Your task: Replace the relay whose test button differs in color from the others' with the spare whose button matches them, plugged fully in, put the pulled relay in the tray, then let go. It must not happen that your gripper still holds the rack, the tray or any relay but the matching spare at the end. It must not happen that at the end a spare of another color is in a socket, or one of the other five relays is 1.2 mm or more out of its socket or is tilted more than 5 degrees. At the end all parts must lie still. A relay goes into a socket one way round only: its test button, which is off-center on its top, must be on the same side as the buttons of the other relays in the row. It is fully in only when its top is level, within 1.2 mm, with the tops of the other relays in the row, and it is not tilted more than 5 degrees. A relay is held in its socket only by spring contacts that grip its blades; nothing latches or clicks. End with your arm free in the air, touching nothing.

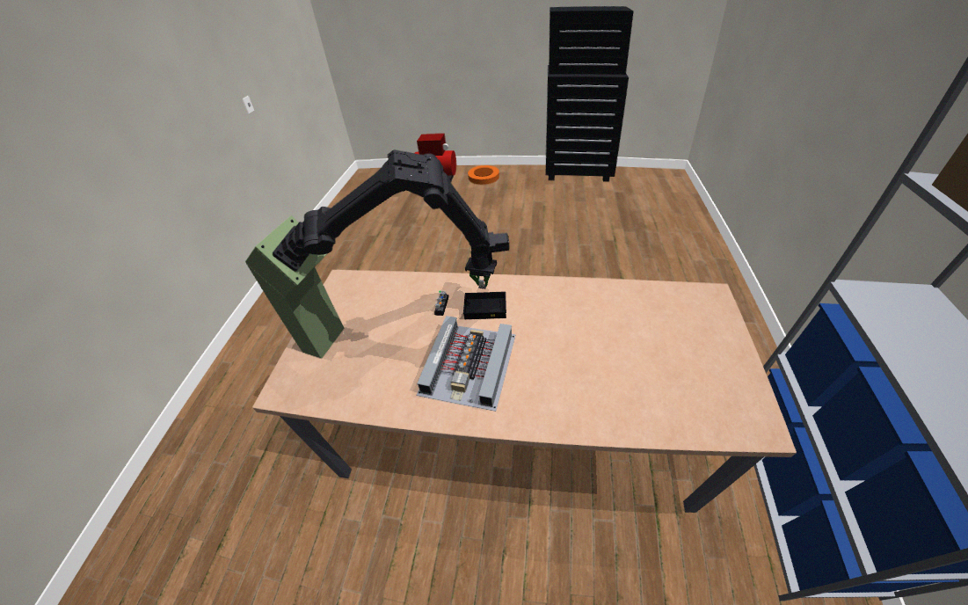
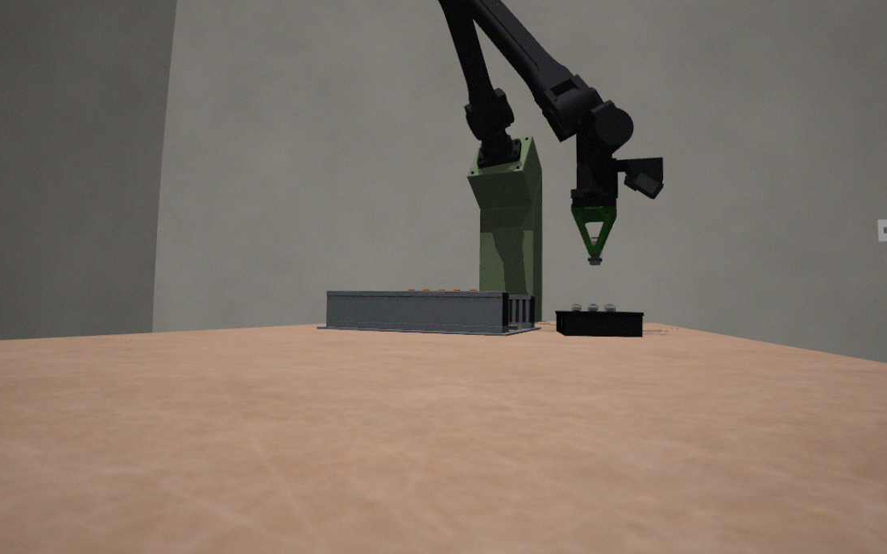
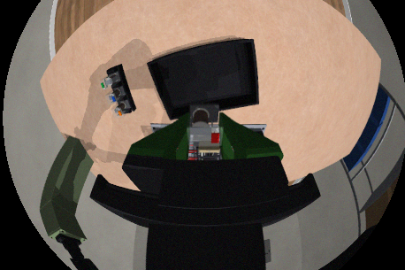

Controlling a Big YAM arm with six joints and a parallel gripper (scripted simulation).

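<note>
Right now my hand is 12 cm above the black tray.
</note>
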